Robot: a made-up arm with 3 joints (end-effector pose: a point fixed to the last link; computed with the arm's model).
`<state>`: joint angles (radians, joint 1 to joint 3).
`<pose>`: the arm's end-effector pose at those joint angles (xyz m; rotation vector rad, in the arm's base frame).
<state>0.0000 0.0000 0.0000</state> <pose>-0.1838 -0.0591 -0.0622 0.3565 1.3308 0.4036</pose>
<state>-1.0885 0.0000 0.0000</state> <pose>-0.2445 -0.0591 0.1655 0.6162 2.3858 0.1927</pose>
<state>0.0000 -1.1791 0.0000</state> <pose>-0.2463 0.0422 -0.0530 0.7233 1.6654 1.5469</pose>
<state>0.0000 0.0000 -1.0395</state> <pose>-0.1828 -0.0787 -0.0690 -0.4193 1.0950 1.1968</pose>
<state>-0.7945 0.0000 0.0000</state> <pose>-0.2536 -0.0591 0.0995 0.5471 2.1024 0.2643</pose>
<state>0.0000 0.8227 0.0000</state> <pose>-0.1927 -0.1242 -0.0069 0.0932 0.9533 -0.3203</pose>
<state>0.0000 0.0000 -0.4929</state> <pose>-0.1861 -0.0685 -0.0656 -0.0057 1.2511 0.7930</pose>
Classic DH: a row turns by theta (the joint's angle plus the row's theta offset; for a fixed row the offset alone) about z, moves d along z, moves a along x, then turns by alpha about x. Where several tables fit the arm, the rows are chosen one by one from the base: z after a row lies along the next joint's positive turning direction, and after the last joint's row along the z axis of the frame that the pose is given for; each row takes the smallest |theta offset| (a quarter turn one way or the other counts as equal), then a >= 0, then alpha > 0; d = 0 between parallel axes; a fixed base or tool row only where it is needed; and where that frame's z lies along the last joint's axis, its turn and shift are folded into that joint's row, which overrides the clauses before.
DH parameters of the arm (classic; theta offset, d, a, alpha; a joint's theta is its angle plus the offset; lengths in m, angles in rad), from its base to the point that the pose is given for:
base (fixed): 0 0.1018 -0.026 1.5708
joint 1: -0.8956 -0.059 -0.076 1.1692
joint 2: 0.9653 0.2121 0.0956 1.1679
joint 3: 0.6041 0.0823 -0.0103 1.7395
tool (fixed): 1.7327 -0.0184 0 0

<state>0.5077 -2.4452 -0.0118</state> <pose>-0.2598 0.0364 -0.0906 -0.2618 -1.4326 -2.6477</pose>
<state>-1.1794 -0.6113 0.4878</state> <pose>-0.2501 0.0075 0.2010 1.2639 2.7585 -0.0421</pose>
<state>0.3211 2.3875 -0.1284</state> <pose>-0.2831 -0.0927 0.0136 -0.2453 -0.1647 -1.5670</pose>
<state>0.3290 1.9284 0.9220</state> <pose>-0.2324 -0.1244 0.0204 0.6402 -0.6764 -1.2708</pose>
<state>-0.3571 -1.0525 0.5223</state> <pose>-0.2738 0.0421 0.0290 1.1487 2.2567 0.7700</pose>
